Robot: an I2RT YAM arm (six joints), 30 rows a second.
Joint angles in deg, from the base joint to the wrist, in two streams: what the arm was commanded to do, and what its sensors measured. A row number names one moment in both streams.
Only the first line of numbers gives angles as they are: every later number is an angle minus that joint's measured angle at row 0.
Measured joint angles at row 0:
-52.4, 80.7, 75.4, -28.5, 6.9, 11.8
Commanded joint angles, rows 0 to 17:
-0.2, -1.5, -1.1, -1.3, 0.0, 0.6
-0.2, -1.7, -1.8, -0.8, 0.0, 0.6
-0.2, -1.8, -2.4, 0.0, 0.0, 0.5
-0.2, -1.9, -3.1, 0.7, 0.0, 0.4
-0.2, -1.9, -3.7, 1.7, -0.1, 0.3
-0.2, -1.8, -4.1, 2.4, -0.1, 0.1
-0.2, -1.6, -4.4, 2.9, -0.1, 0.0
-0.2, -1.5, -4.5, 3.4, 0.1, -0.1
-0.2, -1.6, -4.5, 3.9, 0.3, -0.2
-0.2, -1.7, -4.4, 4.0, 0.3, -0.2
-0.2, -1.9, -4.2, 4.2, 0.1, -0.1
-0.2, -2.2, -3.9, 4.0, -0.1, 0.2
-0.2, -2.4, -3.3, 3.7, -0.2, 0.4
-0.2, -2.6, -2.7, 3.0, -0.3, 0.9
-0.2, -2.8, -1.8, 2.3, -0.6, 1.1
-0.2, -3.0, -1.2, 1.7, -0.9, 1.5
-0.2, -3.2, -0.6, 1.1, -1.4, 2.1
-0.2, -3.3, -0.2, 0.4, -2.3, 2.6
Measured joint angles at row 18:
0.0, -0.5, -2.5, 6.0, -1.7, 0.5
